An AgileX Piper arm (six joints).
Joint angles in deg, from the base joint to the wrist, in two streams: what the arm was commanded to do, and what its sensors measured. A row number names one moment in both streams.
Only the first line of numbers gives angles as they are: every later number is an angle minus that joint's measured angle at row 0.
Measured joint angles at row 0: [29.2 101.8 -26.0 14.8 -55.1 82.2]
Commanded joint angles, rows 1 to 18: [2.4 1.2 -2.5 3.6 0.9 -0.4]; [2.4 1.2 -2.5 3.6 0.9 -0.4]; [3.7 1.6 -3.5 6.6 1.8 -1.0]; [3.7 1.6 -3.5 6.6 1.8 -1.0]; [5.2 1.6 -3.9 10.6 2.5 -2.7]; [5.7 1.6 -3.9 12.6 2.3 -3.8]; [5.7 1.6 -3.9 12.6 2.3 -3.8]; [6.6 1.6 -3.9 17.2 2.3 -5.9]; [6.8 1.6 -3.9 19.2 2.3 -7.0]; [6.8 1.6 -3.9 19.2 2.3 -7.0]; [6.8 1.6 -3.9 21.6 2.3 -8.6]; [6.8 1.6 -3.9 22.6 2.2 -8.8]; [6.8 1.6 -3.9 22.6 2.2 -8.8]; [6.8 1.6 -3.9 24.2 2.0 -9.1]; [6.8 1.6 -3.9 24.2 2.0 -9.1]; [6.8 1.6 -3.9 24.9 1.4 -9.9]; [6.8 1.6 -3.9 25.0 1.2 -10.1]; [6.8 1.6 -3.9 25.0 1.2 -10.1]
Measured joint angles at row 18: [6.7 1.6 -3.5 24.2 1.8 -8.2]
